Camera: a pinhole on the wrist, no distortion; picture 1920 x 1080 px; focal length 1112.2 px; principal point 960.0 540.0 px. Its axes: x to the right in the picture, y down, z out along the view. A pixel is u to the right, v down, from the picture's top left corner.
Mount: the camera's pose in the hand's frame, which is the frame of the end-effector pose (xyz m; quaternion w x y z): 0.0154 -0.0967 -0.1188 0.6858 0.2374 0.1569 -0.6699
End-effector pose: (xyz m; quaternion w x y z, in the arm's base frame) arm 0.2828 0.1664 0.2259 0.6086 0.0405 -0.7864 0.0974
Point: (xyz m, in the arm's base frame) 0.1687 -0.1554 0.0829
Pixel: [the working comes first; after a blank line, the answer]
In the camera's frame: -0.0278 -0.1014 0.3860

880 248
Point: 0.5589 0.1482 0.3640
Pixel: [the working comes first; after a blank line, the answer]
In the camera's frame: 0.0826 0.0258 -0.1572

behind the camera
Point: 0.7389 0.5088 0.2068
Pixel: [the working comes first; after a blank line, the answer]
In the camera's frame: -0.1007 -0.1782 -0.4917

behind the camera
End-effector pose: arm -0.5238 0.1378 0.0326 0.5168 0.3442 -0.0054 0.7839
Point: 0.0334 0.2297 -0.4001
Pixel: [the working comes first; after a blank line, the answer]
In the camera's frame: 0.4199 -0.2910 0.3702

outside the picture
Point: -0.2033 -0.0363 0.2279
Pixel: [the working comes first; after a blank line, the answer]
In the camera's frame: -0.2616 -0.0638 0.4418

302 379
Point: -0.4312 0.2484 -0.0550
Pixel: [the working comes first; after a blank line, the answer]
In the camera's frame: 0.0188 0.0125 0.0832

1212 707
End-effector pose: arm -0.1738 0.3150 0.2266 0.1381 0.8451 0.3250 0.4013
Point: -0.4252 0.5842 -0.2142
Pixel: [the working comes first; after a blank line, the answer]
In the camera's frame: 0.2399 -0.1837 0.4346

1574 70
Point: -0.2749 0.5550 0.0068
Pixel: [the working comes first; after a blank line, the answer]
In the camera's frame: 0.0974 -0.0091 0.2880

1336 505
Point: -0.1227 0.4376 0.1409
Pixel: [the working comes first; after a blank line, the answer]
In the camera's frame: -0.1003 0.0638 0.1854

358 923
